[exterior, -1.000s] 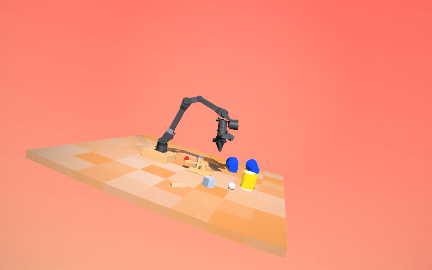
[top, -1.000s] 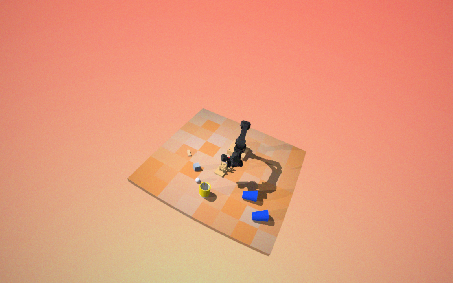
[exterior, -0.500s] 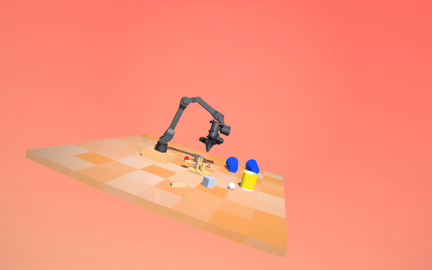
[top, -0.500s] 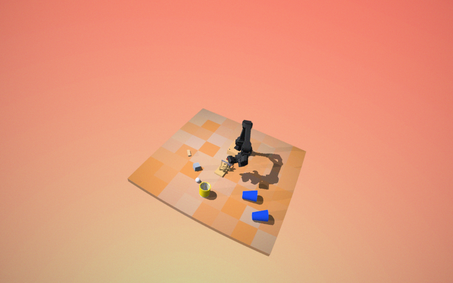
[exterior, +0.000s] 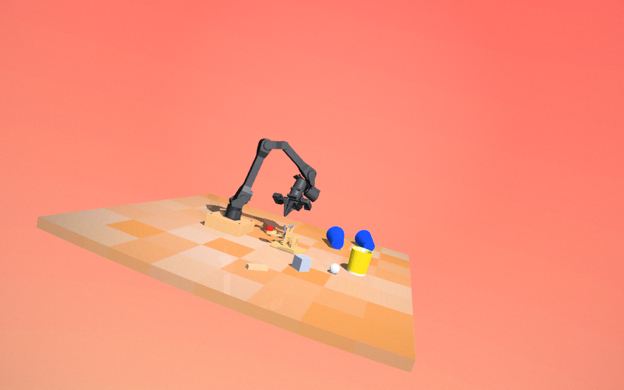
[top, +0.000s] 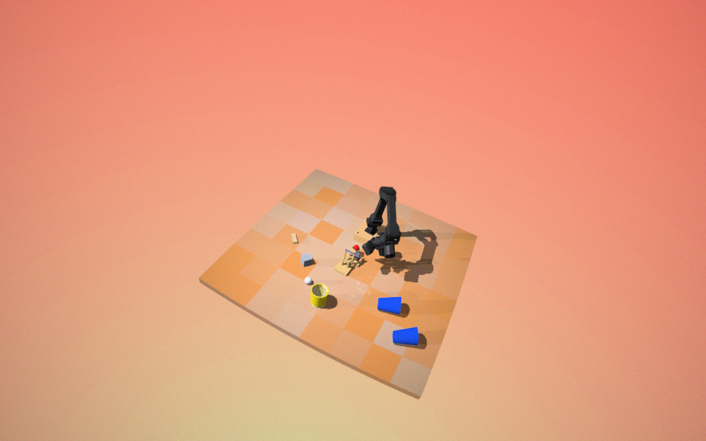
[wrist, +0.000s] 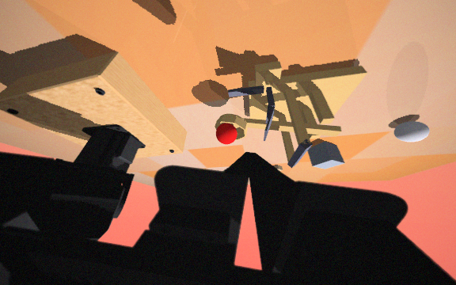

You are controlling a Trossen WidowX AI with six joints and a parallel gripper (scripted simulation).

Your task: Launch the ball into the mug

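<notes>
The red ball is 70 mm below my gripper tip, 60 mm to the right of it and 30 mm behind it. Also, from my gripper tip: wooden catapult: 70 mm below, 40 mm to the right, 40 mm ahead; then grey cube: 250 mm to the right, 200 mm ahead, 100 mm below; then catapult frame: 60 mm to the right, 60 mm ahead, 40 mm below.
</notes>
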